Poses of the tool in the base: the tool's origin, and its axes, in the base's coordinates. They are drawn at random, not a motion.
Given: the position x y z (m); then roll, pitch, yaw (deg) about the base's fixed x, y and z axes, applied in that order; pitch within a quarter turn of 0, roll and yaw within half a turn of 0.
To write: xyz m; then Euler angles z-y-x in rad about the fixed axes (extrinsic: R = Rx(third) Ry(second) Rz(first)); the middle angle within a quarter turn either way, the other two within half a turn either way. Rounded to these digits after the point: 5 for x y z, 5 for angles.
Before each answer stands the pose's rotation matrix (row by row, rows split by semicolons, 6 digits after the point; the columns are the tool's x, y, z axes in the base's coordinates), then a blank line. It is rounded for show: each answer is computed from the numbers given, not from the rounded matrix.
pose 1, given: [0.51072, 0.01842, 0.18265, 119.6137, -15.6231, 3.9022]
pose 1, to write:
0.960821 -0.199959 0.191934; 0.065539 -0.508938 -0.858305; 0.269308 0.837257 -0.475893

[0.51072, 0.01842, 0.18265, 0.20518, 0.19313, 2.07705]
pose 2, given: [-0.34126, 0.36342, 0.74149, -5.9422, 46.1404, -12.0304]
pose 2, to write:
0.677676 0.134304 0.722992; -0.144420 0.988340 -0.048228; -0.721040 -0.071732 0.689171

[-0.34126, 0.36342, 0.74149, -0.19565, 0.80812, 0.06987]
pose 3, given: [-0.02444, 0.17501, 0.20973, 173.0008, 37.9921, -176.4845]
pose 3, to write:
-0.786613 -0.135729 0.602344; -0.048325 0.986081 0.159090; -0.615553 0.096034 -0.782223

[-0.02444, 0.17501, 0.20973, 2.97073, 0.64643, -2.94095]
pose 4, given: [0.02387, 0.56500, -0.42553, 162.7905, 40.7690, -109.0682]
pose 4, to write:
-0.247421 -0.965935 -0.075849; -0.715793 0.129464 0.686206; -0.653011 0.224074 -0.723441

[0.02387, 0.56500, -0.42553, 1.82155, -0.07592, -2.38260]
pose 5, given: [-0.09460, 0.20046, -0.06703, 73.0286, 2.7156, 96.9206]
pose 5, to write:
-0.120358 -0.295228 0.947816; 0.991599 0.009814 0.128975; -0.047378 0.955376 0.291567

[-0.09460, 0.20046, -0.06703, 1.95791, 1.24631, -0.41648]
